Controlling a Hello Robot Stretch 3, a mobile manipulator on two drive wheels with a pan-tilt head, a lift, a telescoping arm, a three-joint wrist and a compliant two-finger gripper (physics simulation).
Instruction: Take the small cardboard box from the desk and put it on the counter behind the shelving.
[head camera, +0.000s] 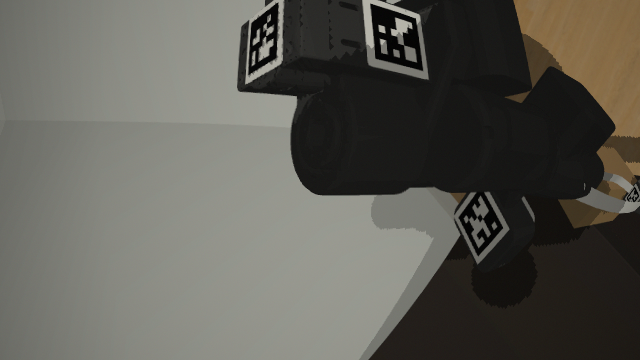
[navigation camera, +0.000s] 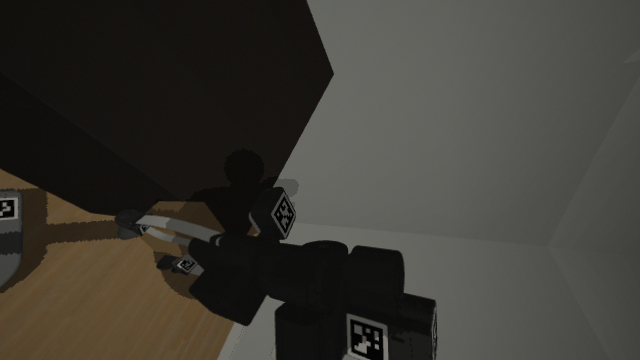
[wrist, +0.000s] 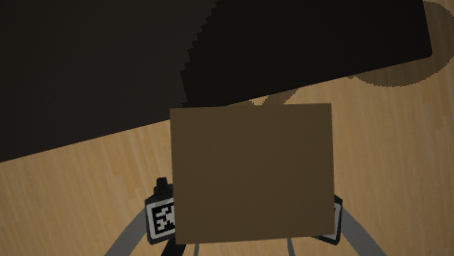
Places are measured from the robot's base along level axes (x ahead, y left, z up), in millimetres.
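Where they show: gripper, fingertip midpoint: (head camera: 624, 165) (navigation camera: 147, 241).
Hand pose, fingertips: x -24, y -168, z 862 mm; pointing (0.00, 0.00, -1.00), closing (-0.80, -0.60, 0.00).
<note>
After its pixels a point has its place.
The small cardboard box (head camera: 585, 212) @(x 18, y -185, z 949 mm) (navigation camera: 195, 215) @(x 15, y -185, z 949 mm) (wrist: 252, 172) @(x -7, y -197, z 947 mm) is a plain brown block. My gripper (navigation camera: 152, 244) @(x -24, y -168, z 862 mm) (wrist: 240, 182) @(x -24, y -168, z 862 mm) is shut on it, with one finger at each side, and holds it up over the wooden floor. In the wrist view the box hides part of both fingertips, and its upper left corner overlaps a dark piece of furniture (head camera: 525, 330) (navigation camera: 200, 100) (wrist: 100, 65) beyond it. I cannot tell whether this furniture is the counter, the desk or the shelving.
A pale wall (head camera: 150, 225) @(x 49, y -1120, z 1093 mm) (navigation camera: 450, 125) @(x 234, y -901, z 1230 mm) stands beside my arm. The wooden floor (head camera: 595, 50) @(x -444, y -456, z 0 mm) (navigation camera: 100, 310) @(x -440, y -377, z 0 mm) (wrist: 400, 175) @(x -761, y -376, z 0 mm) shows below the gripper. A grey rounded part with a marker (navigation camera: 11, 240) @(x -91, y -150, z 160 mm) shows at the left edge of the navigation view. Shadows lie on the furniture and floor.
</note>
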